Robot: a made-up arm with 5 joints.
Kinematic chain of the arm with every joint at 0, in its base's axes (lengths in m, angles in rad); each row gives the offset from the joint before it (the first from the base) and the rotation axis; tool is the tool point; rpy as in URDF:
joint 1: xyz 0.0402 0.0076 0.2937 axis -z
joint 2: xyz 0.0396 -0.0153 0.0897 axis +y
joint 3: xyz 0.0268 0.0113 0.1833 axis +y
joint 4: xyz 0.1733 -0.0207 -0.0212 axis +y
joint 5: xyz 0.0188 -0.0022 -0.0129 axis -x
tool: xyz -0.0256 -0.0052 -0.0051 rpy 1.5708 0 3.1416
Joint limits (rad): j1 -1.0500..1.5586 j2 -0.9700..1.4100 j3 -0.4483..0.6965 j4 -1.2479..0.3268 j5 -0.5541..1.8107
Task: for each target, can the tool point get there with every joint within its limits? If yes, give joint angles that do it. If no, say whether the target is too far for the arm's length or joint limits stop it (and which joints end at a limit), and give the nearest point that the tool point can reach.
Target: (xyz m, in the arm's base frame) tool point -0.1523 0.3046 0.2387
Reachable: no: joint limits stop it (at a limit: joint 1, joint 5) | nearest point 0.1456 0.1337 0.2387 | short by 0.343 m
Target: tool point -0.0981 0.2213 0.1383
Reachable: no: joint limits stop it (at a limit: joint 1, joint 2, joint 4, joint 5) | nearest point 0.1385 0.1214 0.2093 | short by 0.266 m
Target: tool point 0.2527 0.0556 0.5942
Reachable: yes | joints -0.3794 -0.1188 -0.2403 -0.1592 0.6370
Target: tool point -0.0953 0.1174 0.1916
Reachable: no: joint limits stop it (at a limit: joint 1, joint 2, joint 3, joint 4, joint 5) | nearest point 0.1141 0.0789 0.2402 | short by 0.218 m
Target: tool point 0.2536 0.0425 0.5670
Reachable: yes | joints -0.3078 -0.2105 0.0075 -0.8251 -0.1298
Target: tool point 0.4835 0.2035 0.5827
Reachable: no: too far | nearest point 0.3421 0.1410 0.5134 | short by 0.169 m
